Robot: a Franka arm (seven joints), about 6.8 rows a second.
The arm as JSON. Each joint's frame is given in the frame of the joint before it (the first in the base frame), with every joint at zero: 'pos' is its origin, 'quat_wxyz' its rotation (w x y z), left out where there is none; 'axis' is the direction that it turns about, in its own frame. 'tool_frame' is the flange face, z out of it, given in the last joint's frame.
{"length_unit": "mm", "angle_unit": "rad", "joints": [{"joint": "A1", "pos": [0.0, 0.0, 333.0], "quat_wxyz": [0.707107, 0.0, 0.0, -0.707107], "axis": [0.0, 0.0, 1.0]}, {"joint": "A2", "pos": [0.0, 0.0, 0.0], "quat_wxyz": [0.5, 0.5, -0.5, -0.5], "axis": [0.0, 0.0, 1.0]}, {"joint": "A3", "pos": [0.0, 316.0, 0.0], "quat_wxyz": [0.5, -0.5, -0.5, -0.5], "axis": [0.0, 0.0, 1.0]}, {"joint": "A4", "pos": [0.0, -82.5, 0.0], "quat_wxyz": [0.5, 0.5, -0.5, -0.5], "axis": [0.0, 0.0, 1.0]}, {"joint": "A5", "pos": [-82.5, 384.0, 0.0], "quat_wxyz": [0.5, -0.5, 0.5, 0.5], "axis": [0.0, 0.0, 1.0]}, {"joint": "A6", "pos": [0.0, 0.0, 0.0], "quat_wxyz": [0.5, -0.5, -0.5, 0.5], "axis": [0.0, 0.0, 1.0]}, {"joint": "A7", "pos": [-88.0, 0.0, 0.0], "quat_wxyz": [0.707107, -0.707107, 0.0, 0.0], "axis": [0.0, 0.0, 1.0]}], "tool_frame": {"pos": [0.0, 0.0, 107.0], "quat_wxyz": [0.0, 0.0, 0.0, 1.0]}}
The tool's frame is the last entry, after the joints.
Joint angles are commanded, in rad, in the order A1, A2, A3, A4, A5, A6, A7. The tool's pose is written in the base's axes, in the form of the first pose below.
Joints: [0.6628 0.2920 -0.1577 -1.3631 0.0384 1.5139 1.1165]
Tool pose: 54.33 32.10 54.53 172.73 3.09 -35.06
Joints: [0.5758 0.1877 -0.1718 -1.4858 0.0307 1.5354 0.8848]
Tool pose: 54.90 24.80 55.41 173.94 4.84 -27.82
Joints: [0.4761 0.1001 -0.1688 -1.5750 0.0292 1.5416 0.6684]
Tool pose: 54.75 18.17 56.43 175.85 6.37 -21.00
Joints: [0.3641 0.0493 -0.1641 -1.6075 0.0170 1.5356 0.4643]
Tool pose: 54.99 11.55 57.73 177.35 6.40 -15.33
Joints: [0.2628 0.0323 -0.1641 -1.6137 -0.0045 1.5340 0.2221]
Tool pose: 55.44 5.58 58.37 178.04 6.11 -7.18
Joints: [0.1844 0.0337 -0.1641 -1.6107 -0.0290 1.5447 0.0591]
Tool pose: 55.88 0.96 58.52 177.68 5.56 -2.31
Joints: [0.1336 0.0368 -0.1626 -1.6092 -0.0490 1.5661 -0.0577]
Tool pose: 56.19 -2.00 58.59 177.12 4.72 1.62
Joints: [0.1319 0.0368 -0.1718 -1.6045 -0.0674 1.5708 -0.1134]
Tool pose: 56.24 -2.80 58.86 176.26 4.46 4.19
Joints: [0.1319 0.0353 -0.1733 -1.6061 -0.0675 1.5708 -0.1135]
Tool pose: 56.19 -2.89 58.87 176.26 4.47 4.11
